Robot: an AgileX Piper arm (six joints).
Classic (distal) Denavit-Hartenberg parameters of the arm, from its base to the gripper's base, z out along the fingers. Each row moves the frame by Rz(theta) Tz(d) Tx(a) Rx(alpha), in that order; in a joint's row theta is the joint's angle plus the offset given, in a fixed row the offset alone. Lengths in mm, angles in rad.
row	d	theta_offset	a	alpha
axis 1	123	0	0	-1.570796
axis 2	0	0.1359	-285.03	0
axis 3	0	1.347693	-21.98	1.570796
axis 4	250.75	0	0	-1.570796
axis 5	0	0	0	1.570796
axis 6	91	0	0	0
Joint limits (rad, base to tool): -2.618..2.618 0..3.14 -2.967..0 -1.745..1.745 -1.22..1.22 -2.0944..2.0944
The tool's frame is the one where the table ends.
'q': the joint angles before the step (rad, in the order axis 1, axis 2, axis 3, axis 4, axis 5, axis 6). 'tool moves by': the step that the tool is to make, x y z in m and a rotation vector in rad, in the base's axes. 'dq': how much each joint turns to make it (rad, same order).
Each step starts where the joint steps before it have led.
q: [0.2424, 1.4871, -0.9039, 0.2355, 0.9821, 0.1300]
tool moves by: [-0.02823, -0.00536, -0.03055, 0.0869, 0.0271, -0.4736]
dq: [0.0000, -0.0706, 0.2165, 0.0790, -0.2301, 0.3916]
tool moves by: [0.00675, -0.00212, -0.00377, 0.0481, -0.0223, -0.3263]
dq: [0.0001, 0.0027, 0.0220, -0.0186, -0.1264, 0.3235]
